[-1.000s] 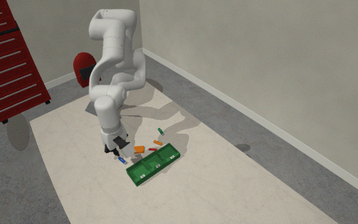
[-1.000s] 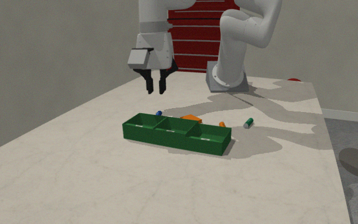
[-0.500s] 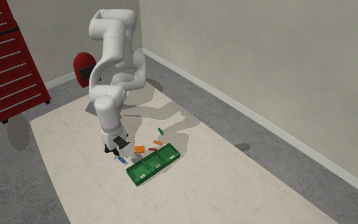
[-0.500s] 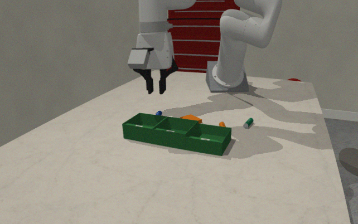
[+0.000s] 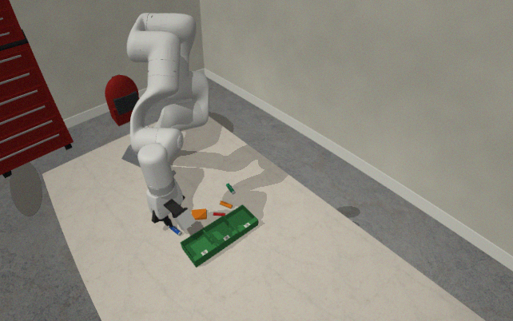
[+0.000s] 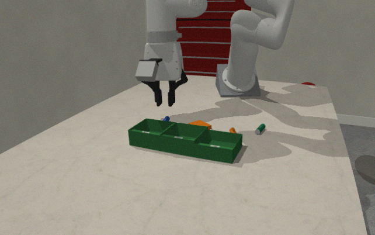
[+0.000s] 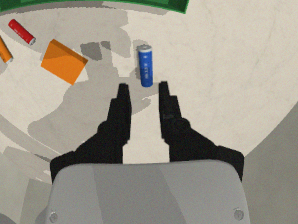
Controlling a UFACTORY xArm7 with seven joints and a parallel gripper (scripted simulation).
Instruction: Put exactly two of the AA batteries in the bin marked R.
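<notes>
Now: the blue battery 70 mm below my hand. Also, from my hand: red battery 50 mm ahead, 150 mm to the left, 70 mm below; orange block 10 mm ahead, 100 mm to the left, 70 mm below; green three-part bin tray 130 mm ahead, 90 mm to the left, 60 mm below.
</notes>
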